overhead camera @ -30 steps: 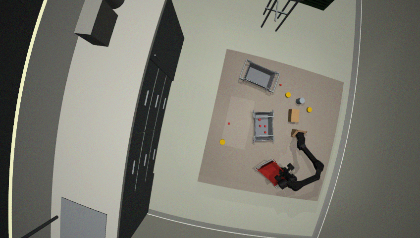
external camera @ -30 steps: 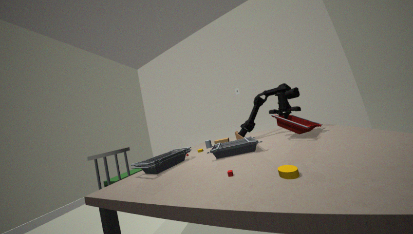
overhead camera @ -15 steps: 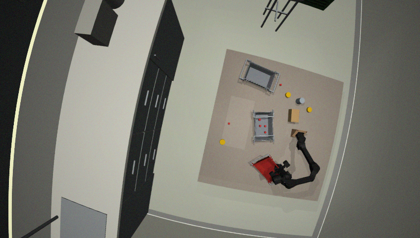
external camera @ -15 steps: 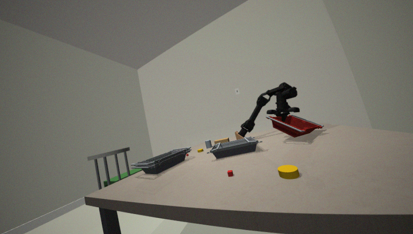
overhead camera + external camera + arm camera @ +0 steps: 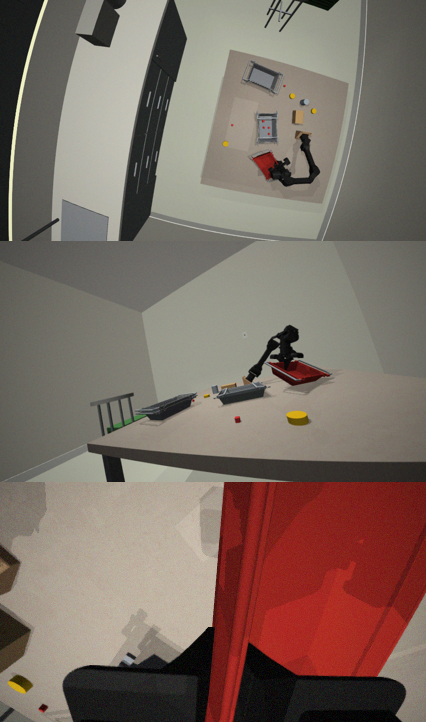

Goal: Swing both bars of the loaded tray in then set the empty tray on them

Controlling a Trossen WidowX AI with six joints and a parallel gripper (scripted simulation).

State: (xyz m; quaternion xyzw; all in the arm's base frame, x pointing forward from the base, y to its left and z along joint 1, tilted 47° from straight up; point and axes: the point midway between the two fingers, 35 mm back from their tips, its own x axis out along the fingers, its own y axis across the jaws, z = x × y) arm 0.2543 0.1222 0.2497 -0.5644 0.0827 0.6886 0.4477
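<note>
Right now the red tray is 6 cm to the left of my gripper tip and 5 cm ahead of it. From my gripper tip the other things lie so: red cube (43 cm ahead, 25 cm to the right, 9 cm below); then box (42 cm to the right, 18 cm behind, 7 cm below).
</note>
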